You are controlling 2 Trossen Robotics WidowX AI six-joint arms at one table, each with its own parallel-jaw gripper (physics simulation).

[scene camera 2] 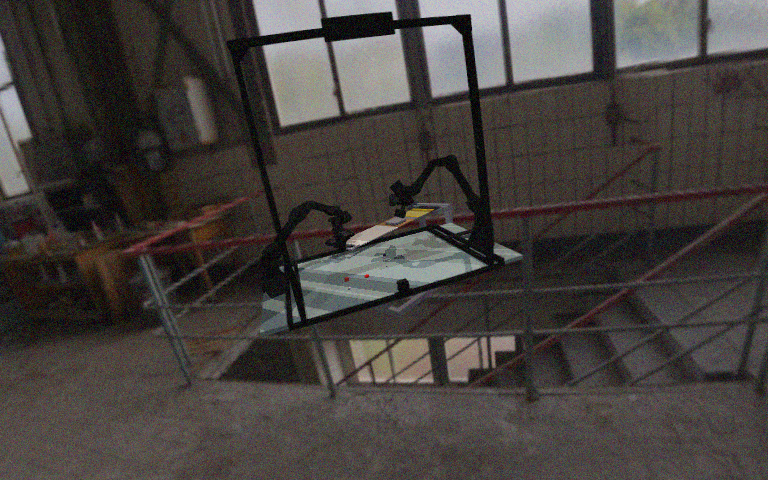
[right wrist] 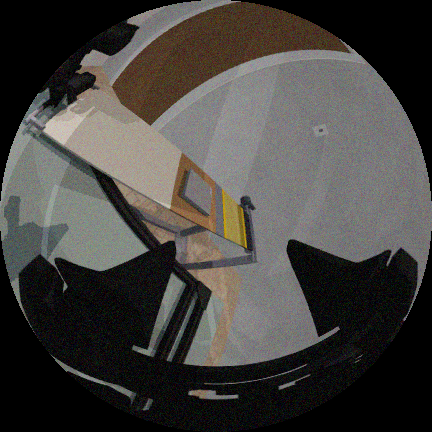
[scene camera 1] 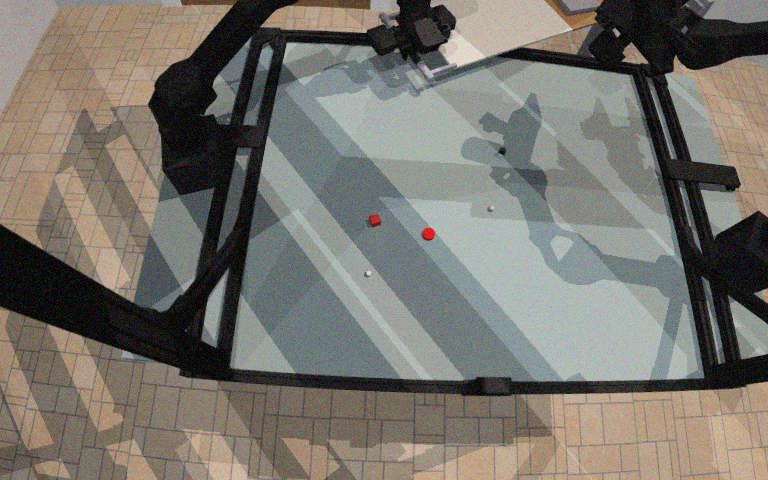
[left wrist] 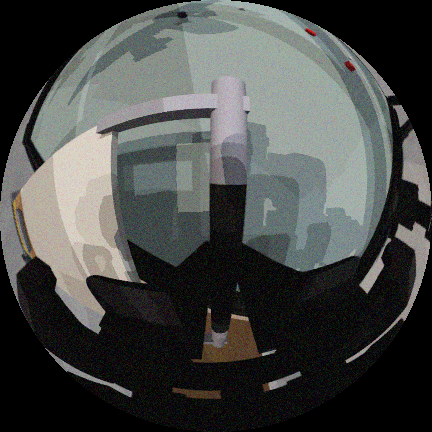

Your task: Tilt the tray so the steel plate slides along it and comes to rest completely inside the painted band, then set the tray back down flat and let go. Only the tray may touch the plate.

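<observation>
The long cream tray [scene camera 1: 498, 28] [scene camera 2: 370, 233] [right wrist: 125, 145] has a brown section, where the grey steel plate [right wrist: 197, 192] lies. A grey strip separates the plate from the yellow painted band [scene camera 2: 419, 213] [right wrist: 234, 217] near the tray's far end. The plate is wholly outside the band. My left gripper [left wrist: 220, 245] [scene camera 2: 338, 243] is shut on the black grip of the tray handle [left wrist: 228, 130] at the near end, with a finger on each side. My right gripper [right wrist: 233, 246] [scene camera 1: 631, 53] is open and empty above the table's back right edge, apart from the tray. How far the tray tilts is hard to tell.
A red cube [scene camera 1: 374, 220], a red disc [scene camera 1: 428, 233], small white balls [scene camera 1: 368, 273] [scene camera 1: 491, 208] and a small black ball [scene camera 1: 501, 151] lie on the glass table [scene camera 1: 594, 333]. Black frame bars [scene camera 1: 368, 382] edge the table. Grey supports [right wrist: 220, 262] stand beneath the tray's band end.
</observation>
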